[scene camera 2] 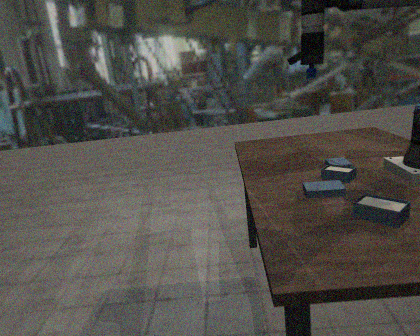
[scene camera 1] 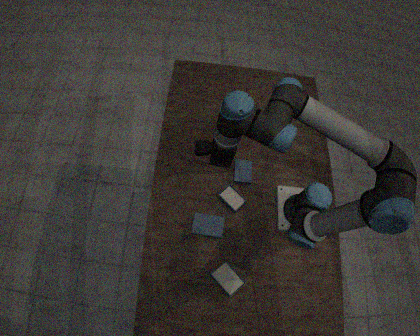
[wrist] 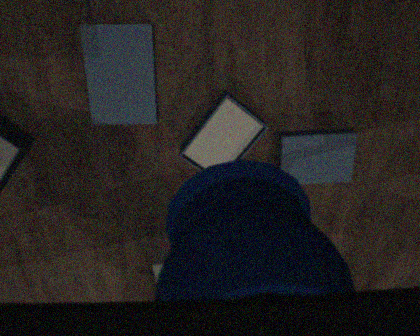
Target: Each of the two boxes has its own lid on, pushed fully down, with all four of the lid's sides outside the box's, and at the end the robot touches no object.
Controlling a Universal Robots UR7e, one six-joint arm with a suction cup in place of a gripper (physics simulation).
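Places are measured from the arm's base along level axes (x ahead, y left, z up), in centimetres.
Pixels of known places: hand, tool point: (scene camera 2: 311, 78) (wrist: 239, 226).
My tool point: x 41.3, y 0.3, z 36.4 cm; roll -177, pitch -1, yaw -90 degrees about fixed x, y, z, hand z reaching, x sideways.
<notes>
For each thing: its middle in the pictures, then the offset to it from my tool point. Level surfaces: height alone.
- small box, body centre: (wrist: 222, 137) (scene camera 2: 338, 173) (scene camera 1: 231, 198) dx -10.1, dy -2.6, dz -37.9 cm
- small blue lid, body centre: (wrist: 315, 157) (scene camera 2: 338, 164) (scene camera 1: 242, 171) dx -14.2, dy -17.4, dz -38.8 cm
- large box, body centre: (scene camera 2: 380, 209) (scene camera 1: 227, 279) dx -11.8, dy +33.2, dz -37.6 cm
- large blue lid, body centre: (wrist: 122, 75) (scene camera 2: 323, 189) (scene camera 1: 207, 225) dx -1.0, dy +11.1, dz -38.6 cm
- wooden table, surface height: dz -40.0 cm
The small box (scene camera 1: 232, 198) (scene camera 2: 339, 173) (wrist: 223, 131) stands open, its pale inside facing up, turned at an angle. The small blue lid (scene camera 1: 243, 171) (scene camera 2: 338, 162) (wrist: 319, 158) lies on the table beside it, apart from it. The large box (scene camera 1: 227, 279) (scene camera 2: 381, 211) (wrist: 6, 154) also stands open; only part of it shows in the wrist view. The large blue lid (scene camera 1: 208, 225) (scene camera 2: 324, 189) (wrist: 121, 75) lies top up between the boxes, apart from both. My suction cup (scene camera 2: 311, 72) (wrist: 240, 215) hangs high above the table with nothing on it; in scene camera 1 the arm hides it.
The wooden table (scene camera 1: 180, 300) (scene camera 2: 300, 260) carries the boxes and lids. The arm's white base plate (scene camera 1: 282, 207) (scene camera 2: 395, 164) (wrist: 157, 270) is on the table's right side in scene camera 1. The arm (scene camera 1: 345, 127) reaches over the table's upper part there.
</notes>
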